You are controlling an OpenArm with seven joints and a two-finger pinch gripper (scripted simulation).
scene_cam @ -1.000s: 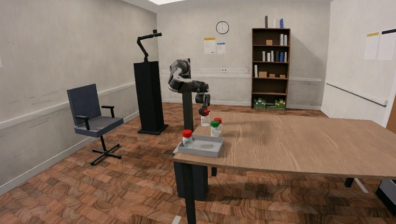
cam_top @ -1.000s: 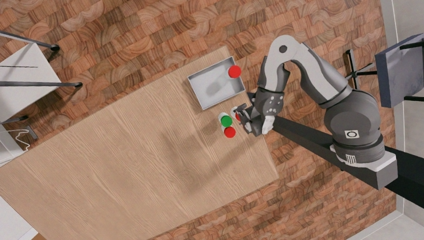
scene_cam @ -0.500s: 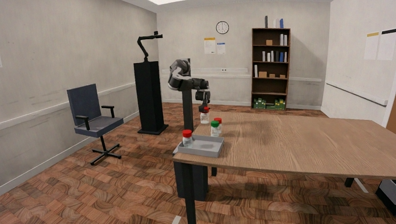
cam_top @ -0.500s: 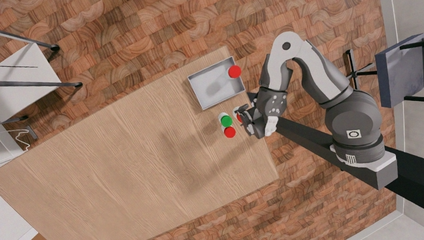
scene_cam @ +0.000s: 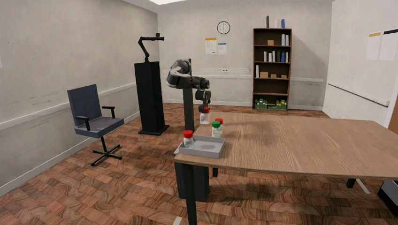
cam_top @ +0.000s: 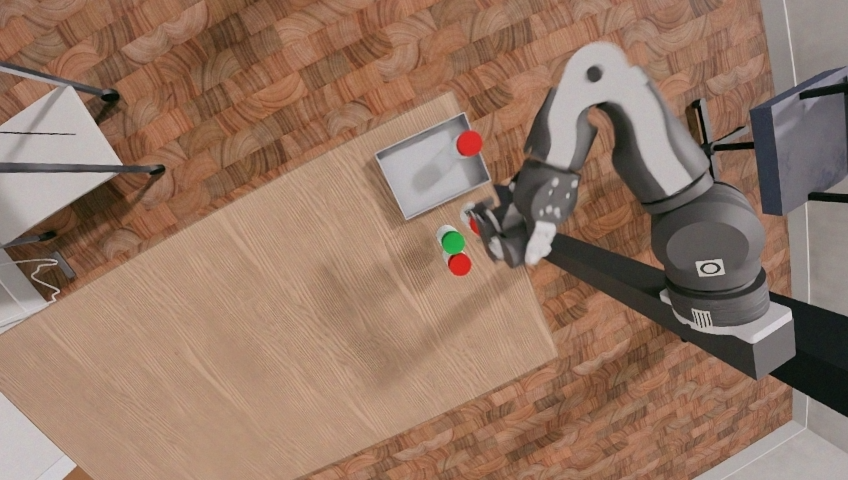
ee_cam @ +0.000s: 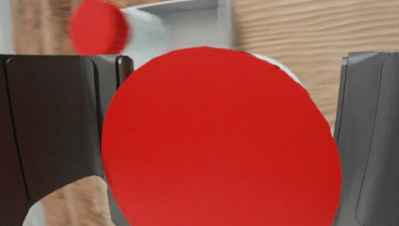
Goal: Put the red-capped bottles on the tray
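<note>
The grey tray is 1 cm ahead of my hand, 13 cm to the right of it and 19 cm below it. Round my hand: green-capped bottle: 6 cm ahead, 5 cm to the left, 16 cm below.
</note>
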